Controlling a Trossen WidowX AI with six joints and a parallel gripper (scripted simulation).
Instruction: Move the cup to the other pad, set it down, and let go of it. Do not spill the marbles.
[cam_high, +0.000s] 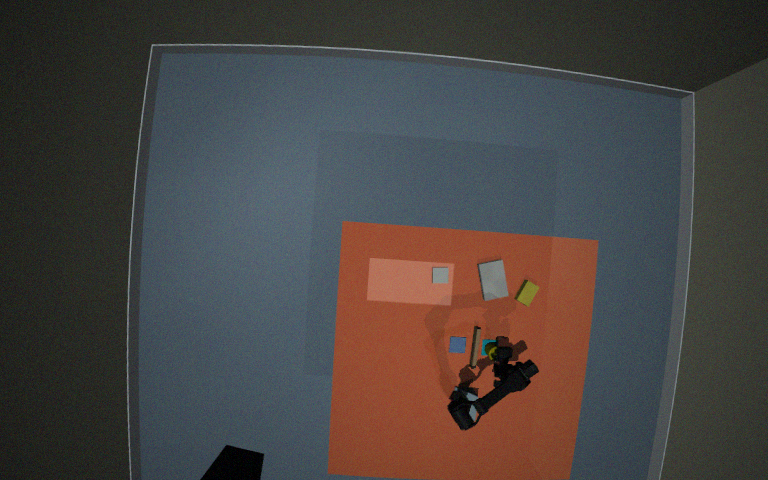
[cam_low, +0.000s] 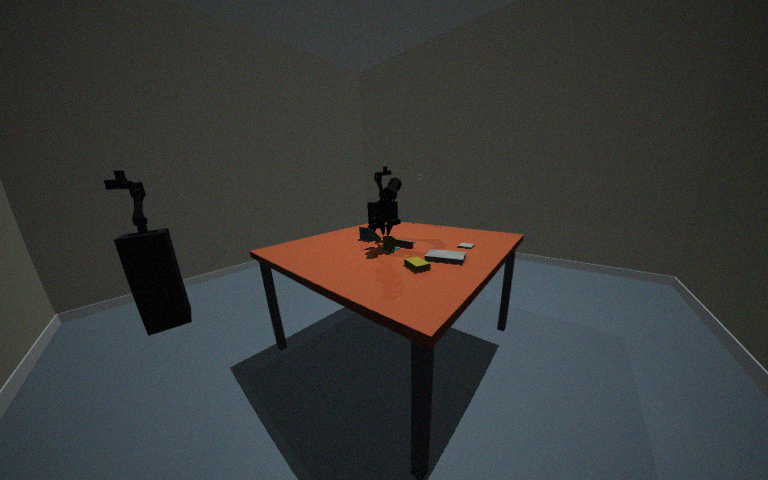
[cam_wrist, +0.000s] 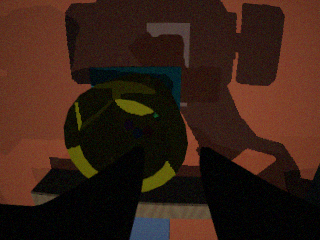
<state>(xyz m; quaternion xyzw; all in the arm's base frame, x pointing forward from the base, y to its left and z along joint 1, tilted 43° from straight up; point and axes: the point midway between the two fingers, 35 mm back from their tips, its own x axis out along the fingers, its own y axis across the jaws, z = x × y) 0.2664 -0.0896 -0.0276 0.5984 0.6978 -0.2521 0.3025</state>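
Right now my gripper tip is 20 mm short of the yellow-green cup and 40 mm above it. From my gripper tip the other things lie so: small grey block: 340 mm ahead, 320 mm to the left, 70 mm below; grey slab: 360 mm ahead, 70 mm to the left, 60 mm below.
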